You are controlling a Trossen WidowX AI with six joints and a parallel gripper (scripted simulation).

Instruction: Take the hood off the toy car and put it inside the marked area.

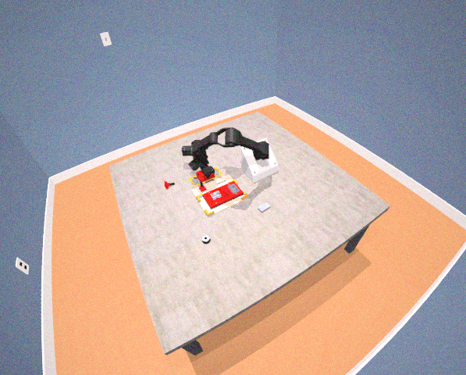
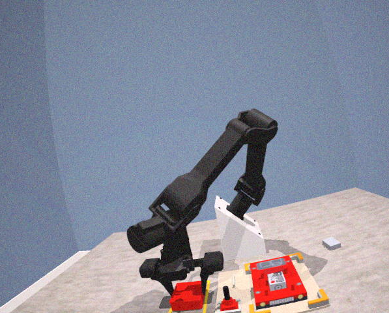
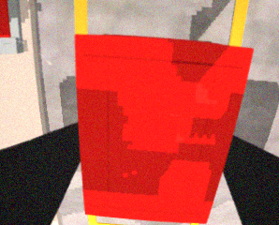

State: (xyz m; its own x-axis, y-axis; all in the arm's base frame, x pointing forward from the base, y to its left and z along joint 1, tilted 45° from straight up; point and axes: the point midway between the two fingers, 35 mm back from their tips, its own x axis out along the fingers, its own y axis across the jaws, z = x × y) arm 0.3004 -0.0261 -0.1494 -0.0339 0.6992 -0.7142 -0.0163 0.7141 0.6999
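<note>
The red hood lies 10 mm above my gripper tip. The rest, counted from my gripper tip: black-and-white wheel 180 mm ahead, 420 mm to the left.
</note>
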